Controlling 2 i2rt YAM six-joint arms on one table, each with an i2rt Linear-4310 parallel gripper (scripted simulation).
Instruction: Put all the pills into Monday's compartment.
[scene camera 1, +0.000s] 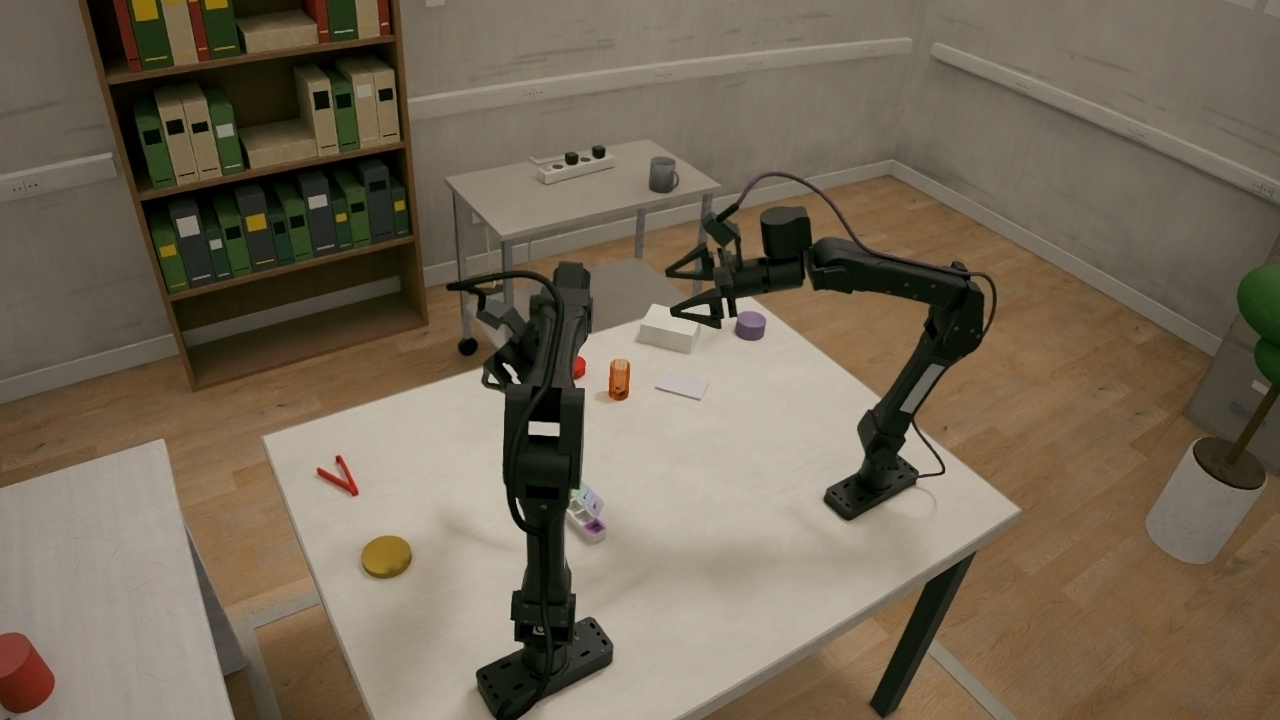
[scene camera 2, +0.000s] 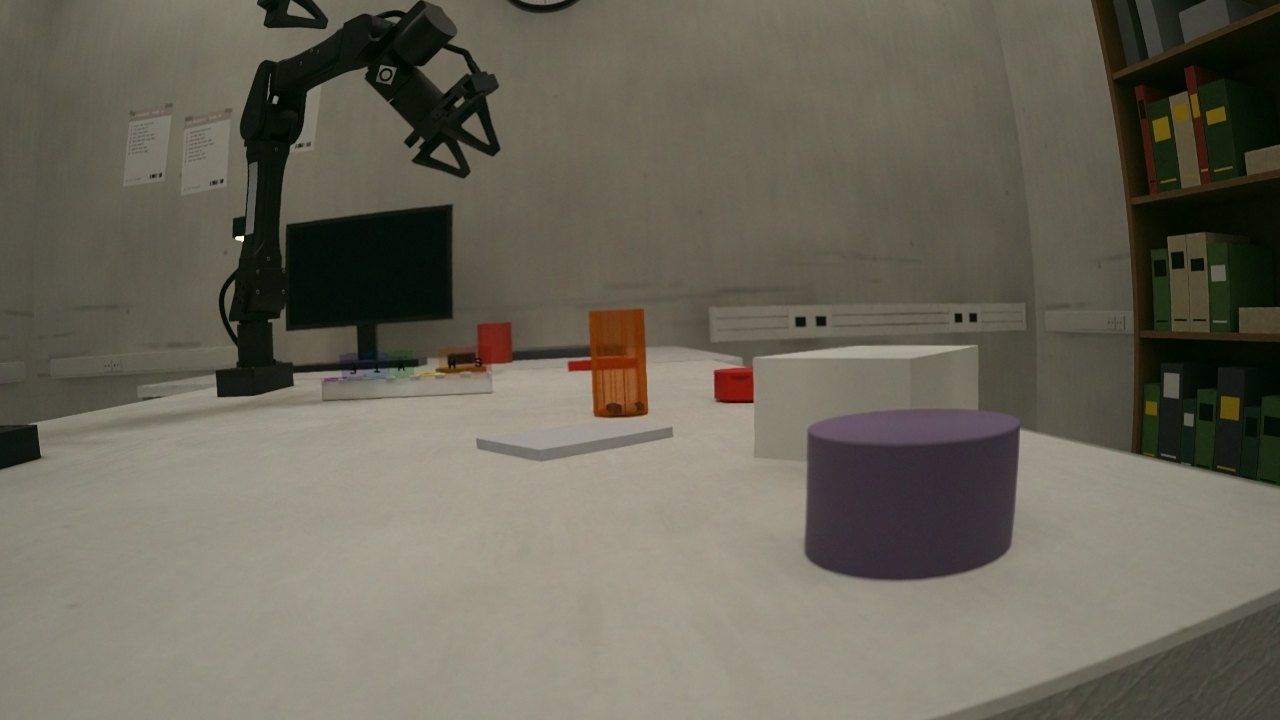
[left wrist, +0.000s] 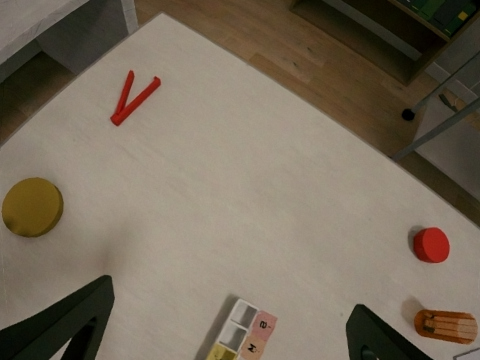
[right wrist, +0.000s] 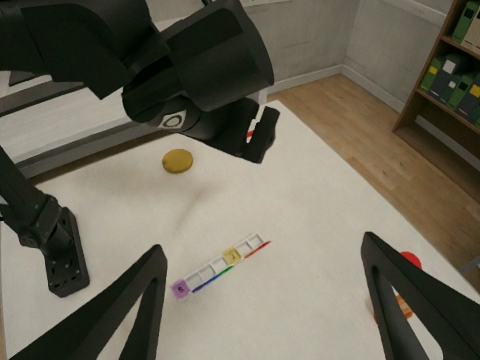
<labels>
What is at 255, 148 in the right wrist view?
My left gripper.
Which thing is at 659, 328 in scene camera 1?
A white box.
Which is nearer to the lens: the flat white card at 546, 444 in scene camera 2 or the orange pill bottle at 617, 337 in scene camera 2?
The flat white card.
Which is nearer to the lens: the orange pill bottle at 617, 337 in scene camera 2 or the white box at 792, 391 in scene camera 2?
The white box.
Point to my left gripper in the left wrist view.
234, 304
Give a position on a red cap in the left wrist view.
At 431, 245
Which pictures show the white box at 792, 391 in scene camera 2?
Scene camera 1 and scene camera 2 only.
</labels>
